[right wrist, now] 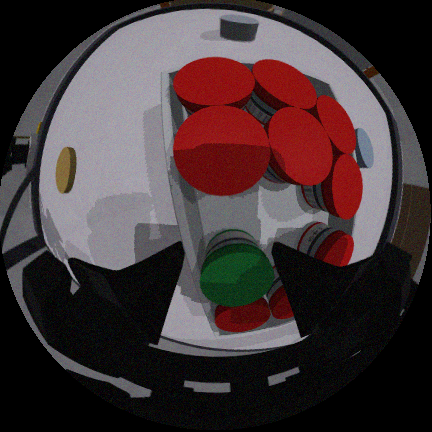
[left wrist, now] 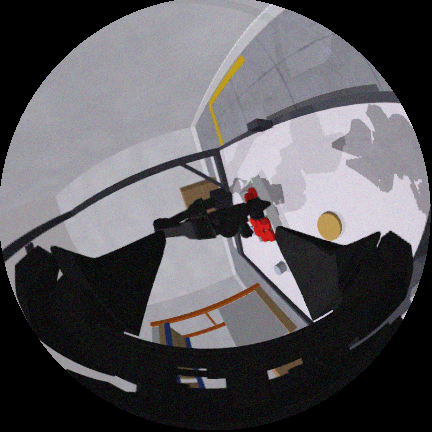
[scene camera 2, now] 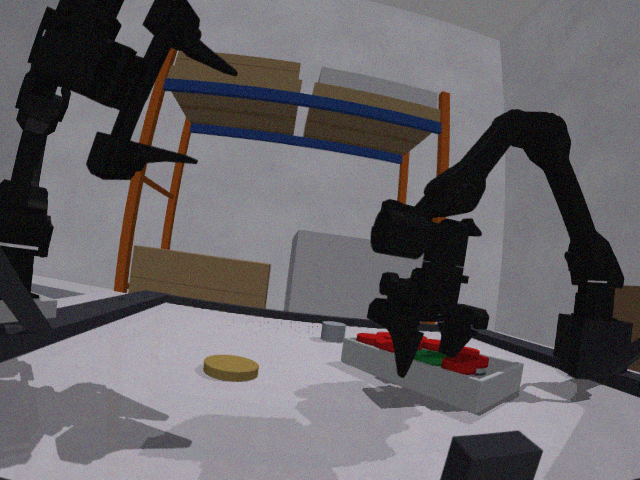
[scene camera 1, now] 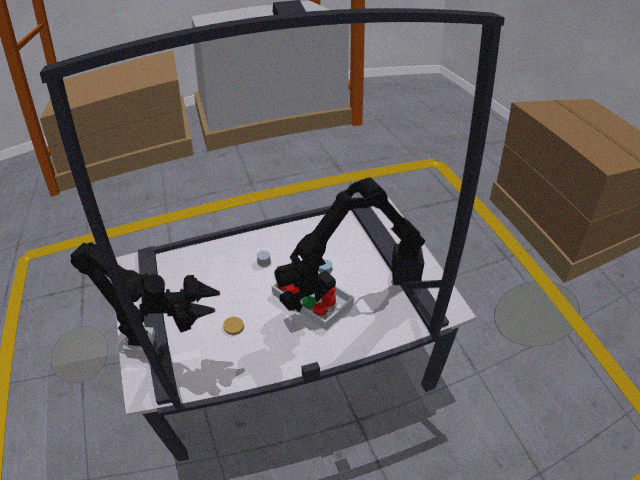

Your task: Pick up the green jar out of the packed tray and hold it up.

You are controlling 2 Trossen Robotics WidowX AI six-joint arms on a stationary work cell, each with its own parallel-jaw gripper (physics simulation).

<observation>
The pictures show: the left gripper, the right gripper, a green jar, a yellow disc and a grey tray.
The left gripper is seen too in the left wrist view and in scene camera 1. The right gripper is seen too in the right wrist view, in the left wrist view and in scene camera 1.
</observation>
